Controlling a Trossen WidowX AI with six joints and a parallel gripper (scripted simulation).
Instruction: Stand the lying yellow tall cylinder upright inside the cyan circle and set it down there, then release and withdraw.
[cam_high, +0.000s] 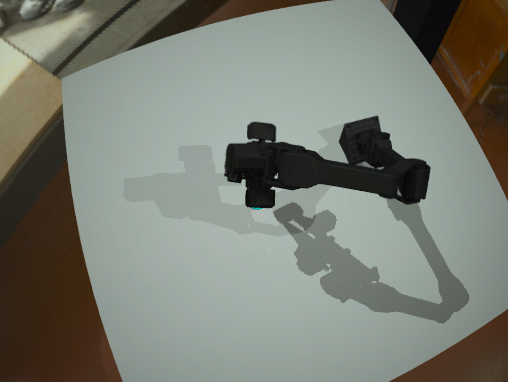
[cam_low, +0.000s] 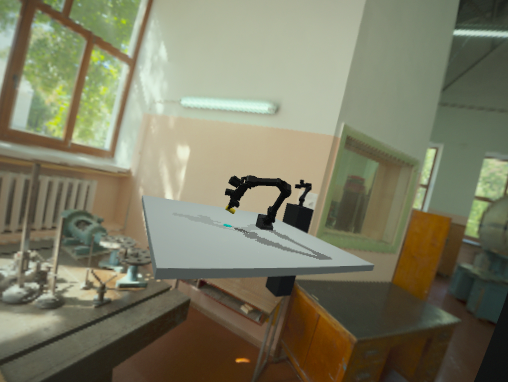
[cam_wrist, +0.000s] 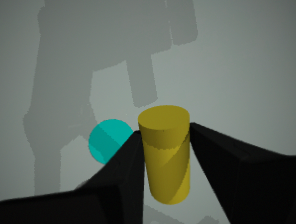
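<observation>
Right now my gripper tip is 110 mm above the cyan circle, 30 mm to the right of it and 10 mm past it. Round my gripper tip: yellow cylinder: 20 mm behind, 10 mm below.
</observation>
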